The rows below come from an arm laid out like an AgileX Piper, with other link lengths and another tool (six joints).
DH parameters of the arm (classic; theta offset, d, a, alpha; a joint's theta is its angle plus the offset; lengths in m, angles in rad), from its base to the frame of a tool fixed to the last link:
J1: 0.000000 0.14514 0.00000 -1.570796
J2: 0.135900 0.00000 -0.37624 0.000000
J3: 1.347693 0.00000 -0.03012 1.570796
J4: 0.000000 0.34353 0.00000 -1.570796
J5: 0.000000 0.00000 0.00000 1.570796
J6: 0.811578 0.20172 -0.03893 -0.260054
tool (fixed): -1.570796 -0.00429 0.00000 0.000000
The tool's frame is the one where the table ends.
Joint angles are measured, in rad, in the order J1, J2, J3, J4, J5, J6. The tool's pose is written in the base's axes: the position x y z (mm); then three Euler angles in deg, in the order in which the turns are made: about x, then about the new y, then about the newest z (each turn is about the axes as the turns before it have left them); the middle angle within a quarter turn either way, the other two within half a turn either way. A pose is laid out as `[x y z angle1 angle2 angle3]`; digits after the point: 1 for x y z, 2 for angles.
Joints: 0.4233, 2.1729, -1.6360, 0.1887, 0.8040, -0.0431
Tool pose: [605.1 268.0 119.3 -150.51 19.19 110.17]
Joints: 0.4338, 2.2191, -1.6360, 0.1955, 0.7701, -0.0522
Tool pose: [606.3 276.2 91.6 -150.71 18.36 109.95]
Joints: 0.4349, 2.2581, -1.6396, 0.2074, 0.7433, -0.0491
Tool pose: [608.8 278.7 69.1 -150.80 18.09 110.97]
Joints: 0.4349, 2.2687, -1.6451, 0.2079, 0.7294, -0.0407
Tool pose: [612.0 279.5 65.1 -150.67 18.69 111.35]
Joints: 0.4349, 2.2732, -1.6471, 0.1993, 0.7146, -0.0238
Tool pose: [615.0 278.9 63.9 -150.76 19.60 111.78]
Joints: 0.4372, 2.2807, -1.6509, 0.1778, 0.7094, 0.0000
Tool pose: [616.5 277.9 60.7 -151.53 20.05 112.21]
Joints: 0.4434, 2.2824, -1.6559, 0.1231, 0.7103, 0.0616
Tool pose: [617.9 274.9 61.2 -153.40 21.10 113.25]
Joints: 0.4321, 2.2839, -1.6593, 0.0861, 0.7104, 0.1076
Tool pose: [623.1 263.2 61.6 -154.99 22.30 115.08]
